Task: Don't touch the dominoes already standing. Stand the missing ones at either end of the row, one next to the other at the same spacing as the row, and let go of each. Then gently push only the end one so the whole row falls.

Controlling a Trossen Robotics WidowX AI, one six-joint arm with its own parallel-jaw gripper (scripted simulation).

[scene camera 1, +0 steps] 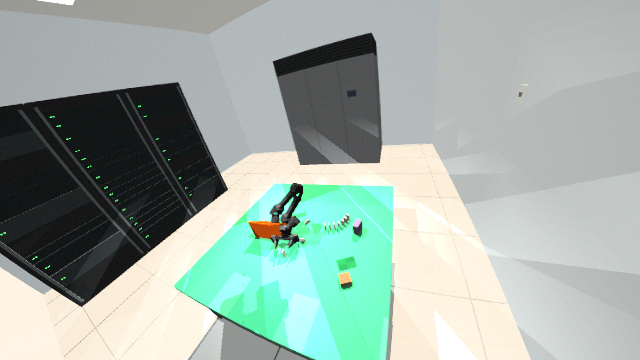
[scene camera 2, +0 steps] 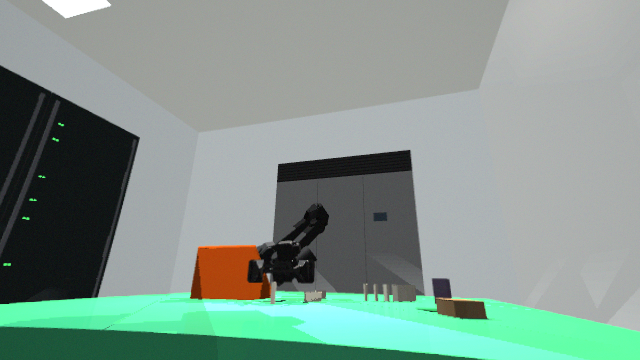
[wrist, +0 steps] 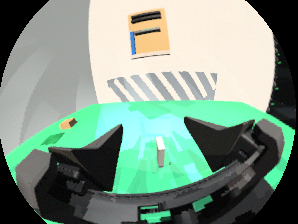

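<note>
Scene camera 2 gives me my gripper point(scene camera 2: 276, 270), open and holding nothing, and it gives me an orange-brown block point(scene camera 2: 456, 308) too. In the wrist view I see my gripper again point(wrist: 154, 123).
</note>
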